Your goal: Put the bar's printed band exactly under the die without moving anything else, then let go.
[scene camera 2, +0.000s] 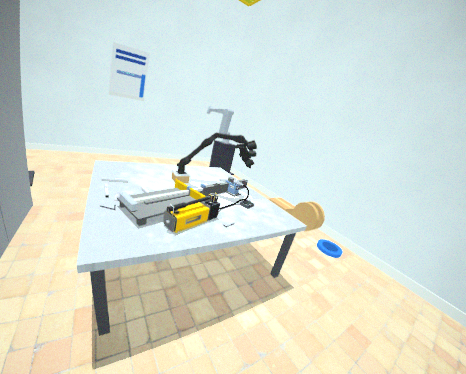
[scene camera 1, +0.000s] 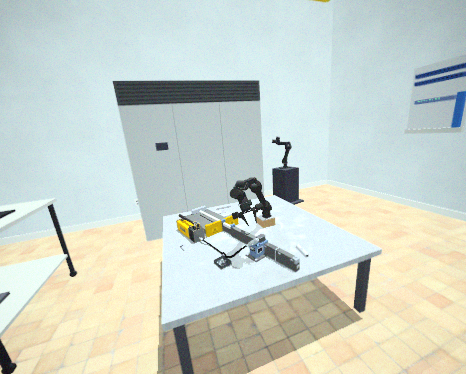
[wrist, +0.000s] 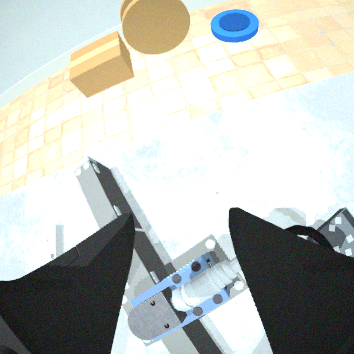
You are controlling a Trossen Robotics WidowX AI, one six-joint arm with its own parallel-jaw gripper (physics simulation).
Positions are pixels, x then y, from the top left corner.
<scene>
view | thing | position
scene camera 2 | die fixture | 141, 211
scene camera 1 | die fixture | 211, 227
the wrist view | my gripper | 180, 219
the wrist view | die fixture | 147, 275
</scene>
